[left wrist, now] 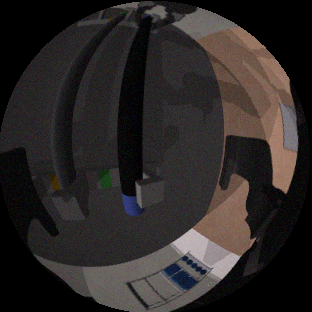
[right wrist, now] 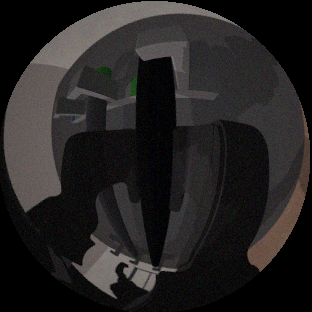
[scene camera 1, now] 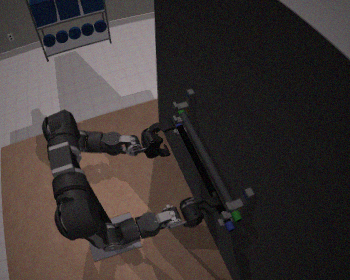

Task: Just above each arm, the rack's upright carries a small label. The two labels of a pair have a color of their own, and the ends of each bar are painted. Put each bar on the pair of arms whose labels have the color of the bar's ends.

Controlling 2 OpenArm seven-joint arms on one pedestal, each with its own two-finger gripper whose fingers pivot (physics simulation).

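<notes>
A black bar with blue ends (scene camera 1: 195, 155) (left wrist: 130, 110) (right wrist: 156, 100) lies along the near pair of rack arms; a green label (left wrist: 105, 178) (right wrist: 133, 86) is beside it. A grey bar with green ends (scene camera 1: 205, 155) (left wrist: 62, 115) (right wrist: 96, 115) lies behind it; an orange label (left wrist: 55, 182) is by its arm. A small blue label (right wrist: 73, 118) is farther left in the right wrist view. My right gripper (scene camera 1: 215, 204) (right wrist: 155, 205) is shut on the black bar near its lower end in the scene view. My left gripper (scene camera 1: 171, 142) (left wrist: 139, 209) is open near its upper end, not around it.
Light grey rack arms (scene camera 1: 234, 204) (left wrist: 150, 193) (right wrist: 162, 45) stick out near the bars' ends. Another arm (scene camera 1: 249, 192) stands farther right. A large dark panel (scene camera 1: 260, 100) is behind the bars. A shelf unit with blue bins stands at the upper left of the scene view.
</notes>
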